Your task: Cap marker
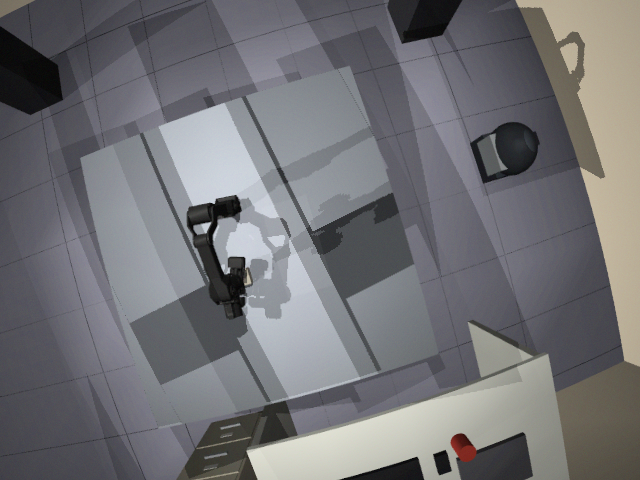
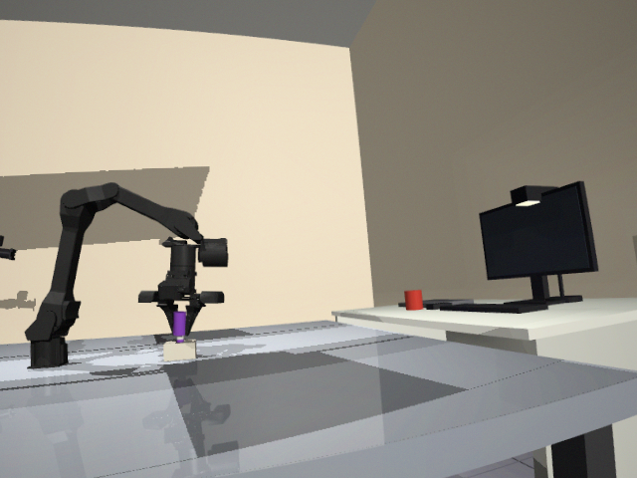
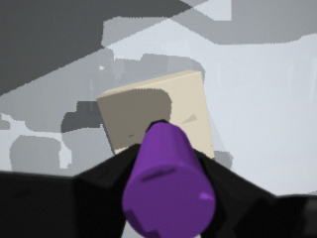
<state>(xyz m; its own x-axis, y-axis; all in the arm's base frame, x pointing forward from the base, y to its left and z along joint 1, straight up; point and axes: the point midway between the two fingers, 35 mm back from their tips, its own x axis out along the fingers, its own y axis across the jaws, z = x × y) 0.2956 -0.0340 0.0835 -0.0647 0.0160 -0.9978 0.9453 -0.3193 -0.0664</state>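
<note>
Right now my gripper tip is 10 mm to the left of the purple cap and 30 mm below it. Also, from my gripper tip: beige holder block 10 mm to the right, 30 mm below; purple marker 10 mm to the right, 30 mm above.
</note>
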